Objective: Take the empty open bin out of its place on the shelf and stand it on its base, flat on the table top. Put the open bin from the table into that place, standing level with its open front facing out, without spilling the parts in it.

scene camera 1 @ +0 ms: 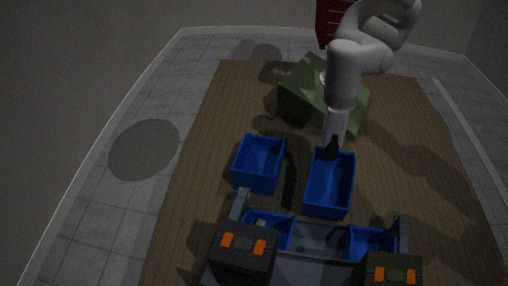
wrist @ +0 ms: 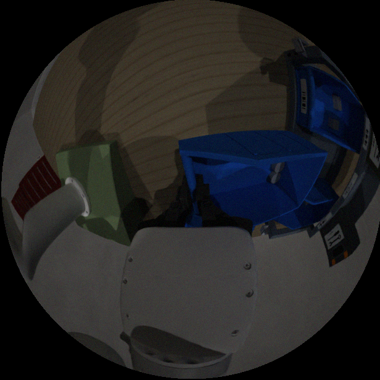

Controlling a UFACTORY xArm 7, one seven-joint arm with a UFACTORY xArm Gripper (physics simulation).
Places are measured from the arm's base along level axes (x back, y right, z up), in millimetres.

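Pixels of known places: gripper, fingertip midpoint: [scene camera 1: 330,156].
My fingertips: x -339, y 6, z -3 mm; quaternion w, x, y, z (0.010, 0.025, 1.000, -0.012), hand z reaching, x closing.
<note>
Behind a point stands the place of what it marks.
My gripper [scene camera 1: 330,154] {x -339, y 6, z -3 mm} [wrist: 194,182] is shut on the back wall of the blue open bin with the parts [scene camera 1: 327,186] {x -415, y 3, z -30 mm} [wrist: 250,145]. Small round grey parts show inside it in the wrist view. The held bin is near level, in front of the shelf [scene camera 1: 307,270] {x -668, y 25, z 37 mm} [wrist: 292,100], its far end pointing towards the shelf; its exact height is hard to tell. The shelf place between two blue bins has no bin in it. The empty blue bin [scene camera 1: 256,179] {x -442, y 170, z -10 mm} stands upright on the table top [scene camera 1: 210,125] {x -223, y 366, z -65 mm}, beside the held bin and apart from it.
Blue bins stand on the shelf at the left [scene camera 1: 286,220] {x -520, y 85, z -41 mm} and right [scene camera 1: 371,245] {x -551, y -124, z -57 mm} of the gap. A dark case [scene camera 1: 243,250] {x -702, y 124, z 158 mm} and a dark green case [scene camera 1: 395,267] {x -689, y -104, z 132 mm} are at the shelf's near side. A green block [scene camera 1: 310,90] {x -91, y 81, z 19 mm} [wrist: 90,170] stands behind the held bin, near the arm.
</note>
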